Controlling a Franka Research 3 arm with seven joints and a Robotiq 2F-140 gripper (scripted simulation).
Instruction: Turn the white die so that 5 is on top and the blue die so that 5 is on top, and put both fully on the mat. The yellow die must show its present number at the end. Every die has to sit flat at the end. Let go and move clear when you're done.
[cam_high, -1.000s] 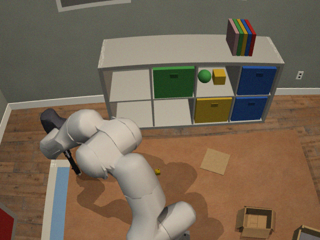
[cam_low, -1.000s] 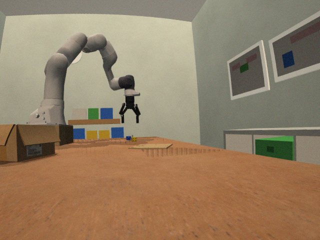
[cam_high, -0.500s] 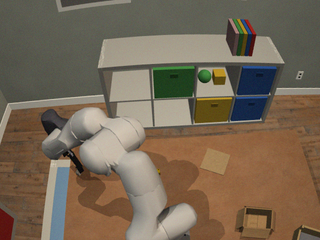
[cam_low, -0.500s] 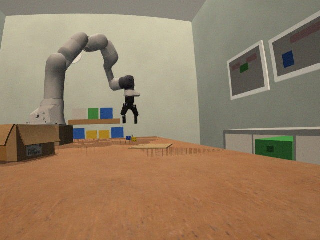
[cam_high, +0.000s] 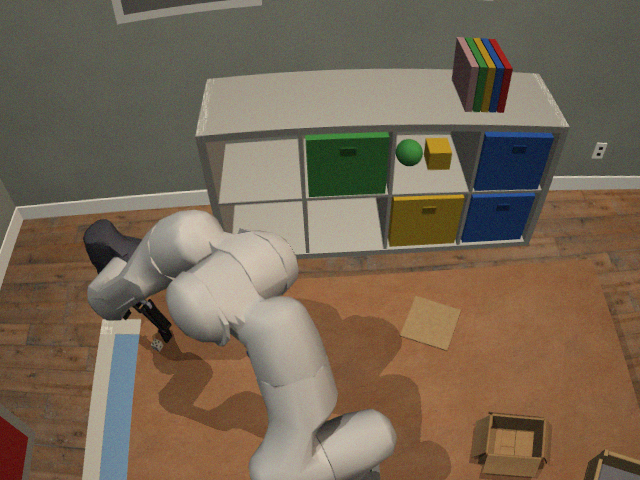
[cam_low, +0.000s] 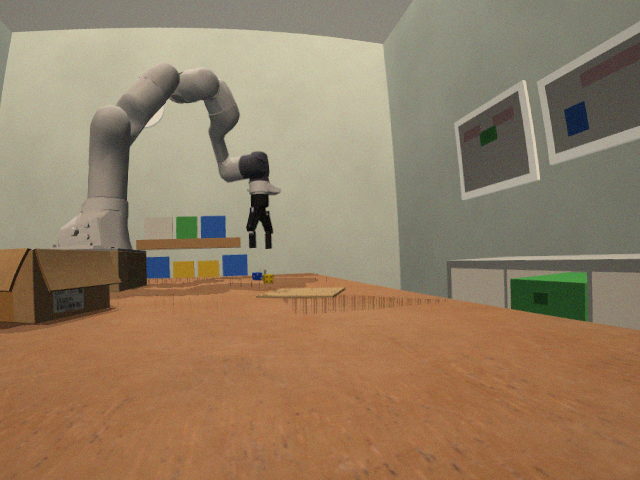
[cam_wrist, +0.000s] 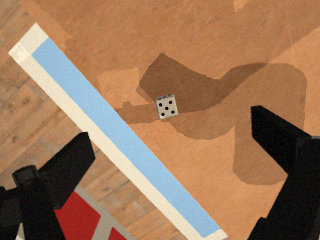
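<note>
My hand is 110 mm above the white die. From my hand the other things lie so: tan mat: 70 mm ahead, 760 mm to the right, 120 mm below; yellow die: 10 mm ahead, 440 mm to the right, 110 mm below; blue die: 20 mm behind, 270 mm to the right, 110 mm below.
</note>
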